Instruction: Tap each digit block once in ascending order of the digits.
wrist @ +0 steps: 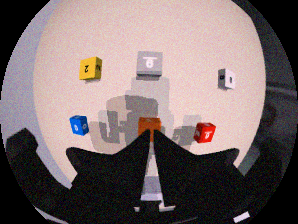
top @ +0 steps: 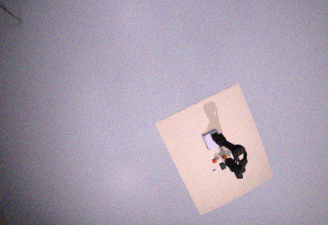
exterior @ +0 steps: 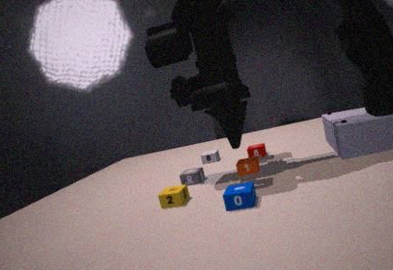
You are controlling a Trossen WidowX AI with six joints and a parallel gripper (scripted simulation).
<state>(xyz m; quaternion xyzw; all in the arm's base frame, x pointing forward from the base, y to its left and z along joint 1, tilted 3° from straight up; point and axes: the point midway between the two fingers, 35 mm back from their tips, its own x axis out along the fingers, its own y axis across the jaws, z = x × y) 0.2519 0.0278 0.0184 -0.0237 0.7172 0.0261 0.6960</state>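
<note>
The orange block marked 1 is 30 mm below my gripper tip and 10 mm behind it. The rest, counted from my gripper tip: yellow block marked 2: 100 mm to the left, 70 mm ahead, 30 mm below; grey block: 80 mm ahead, 30 mm below, 10 mm to the left; red block: 100 mm to the right, 30 mm below, 10 mm behind.
</note>
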